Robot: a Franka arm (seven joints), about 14 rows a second.
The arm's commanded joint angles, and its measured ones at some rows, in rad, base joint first. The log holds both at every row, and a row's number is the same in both.
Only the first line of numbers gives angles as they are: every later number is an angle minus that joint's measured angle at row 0.
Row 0, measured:
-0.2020, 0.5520, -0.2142, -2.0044, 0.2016, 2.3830, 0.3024
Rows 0 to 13, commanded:
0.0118, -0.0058, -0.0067, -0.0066, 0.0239, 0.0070, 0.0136
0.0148, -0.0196, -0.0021, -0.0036, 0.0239, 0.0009, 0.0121
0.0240, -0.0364, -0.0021, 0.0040, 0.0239, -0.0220, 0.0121
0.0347, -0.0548, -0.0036, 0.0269, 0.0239, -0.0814, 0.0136
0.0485, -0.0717, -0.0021, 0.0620, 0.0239, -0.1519, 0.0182
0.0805, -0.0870, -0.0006, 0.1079, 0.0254, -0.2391, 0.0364
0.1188, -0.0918, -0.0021, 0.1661, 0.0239, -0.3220, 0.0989
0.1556, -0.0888, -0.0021, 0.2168, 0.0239, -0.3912, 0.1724
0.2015, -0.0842, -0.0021, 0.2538, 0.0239, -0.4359, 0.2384
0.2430, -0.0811, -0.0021, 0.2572, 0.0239, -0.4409, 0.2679
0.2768, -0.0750, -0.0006, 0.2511, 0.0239, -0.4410, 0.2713
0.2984, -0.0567, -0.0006, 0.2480, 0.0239, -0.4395, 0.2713
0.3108, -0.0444, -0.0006, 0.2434, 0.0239, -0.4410, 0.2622
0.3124, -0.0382, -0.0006, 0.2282, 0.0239, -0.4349, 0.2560
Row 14, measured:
0.3098, -0.0714, 0.0130, 0.2372, 0.0009, -0.4331, 0.2644
